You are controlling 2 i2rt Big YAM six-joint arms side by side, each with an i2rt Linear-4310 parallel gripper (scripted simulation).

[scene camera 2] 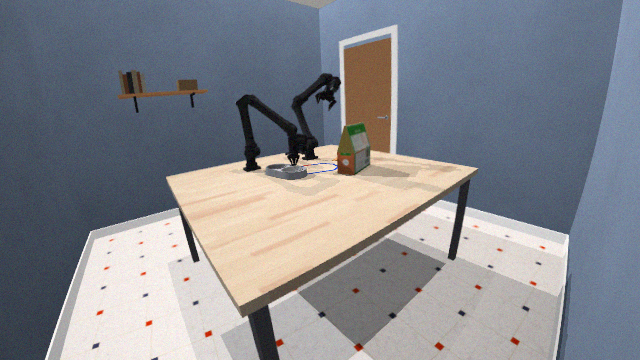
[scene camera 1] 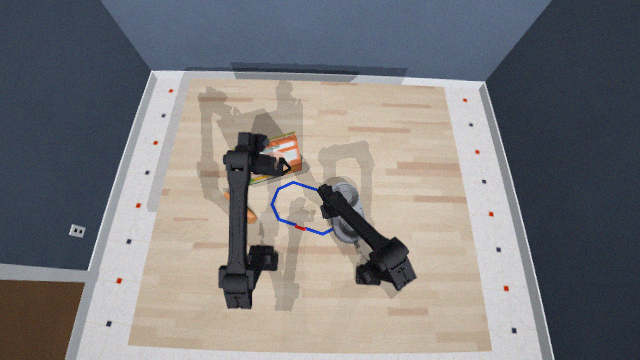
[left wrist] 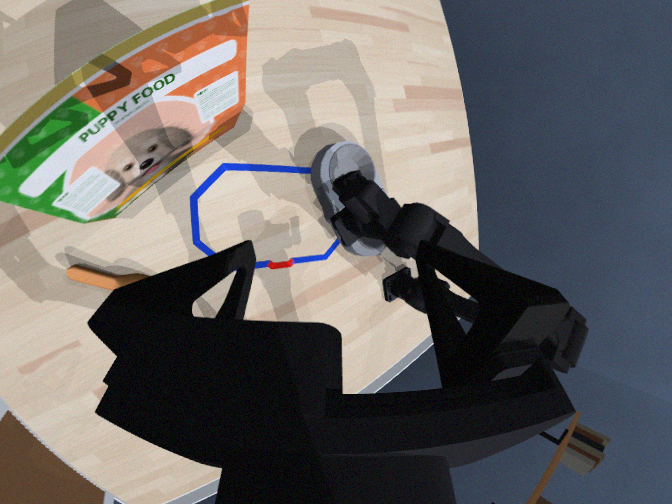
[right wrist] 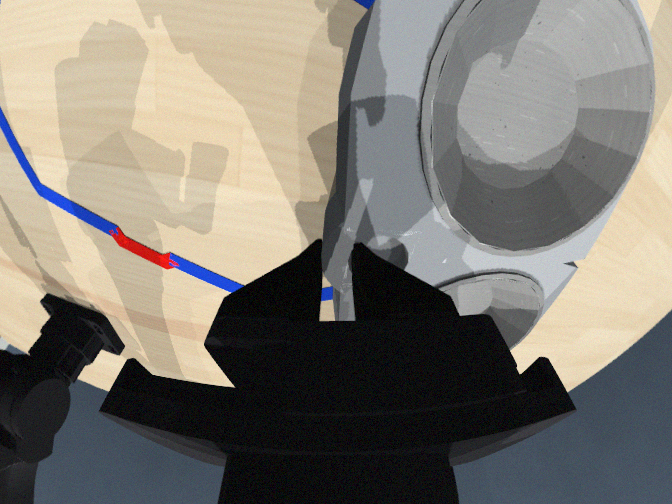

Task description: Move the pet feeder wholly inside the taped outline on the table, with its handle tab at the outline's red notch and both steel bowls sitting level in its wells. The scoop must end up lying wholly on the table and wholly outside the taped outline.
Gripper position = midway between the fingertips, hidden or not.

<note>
In view: my left gripper point(left wrist: 335, 249), my right gripper point(right wrist: 337, 248) and a puppy food bag point(scene camera 2: 353, 155).
The puppy food bag shows as well in scene camera 1 point(scene camera 1: 286, 145) and in the left wrist view point(left wrist: 90, 146). The right wrist view does not show the puppy food bag: it is out of frame.
</note>
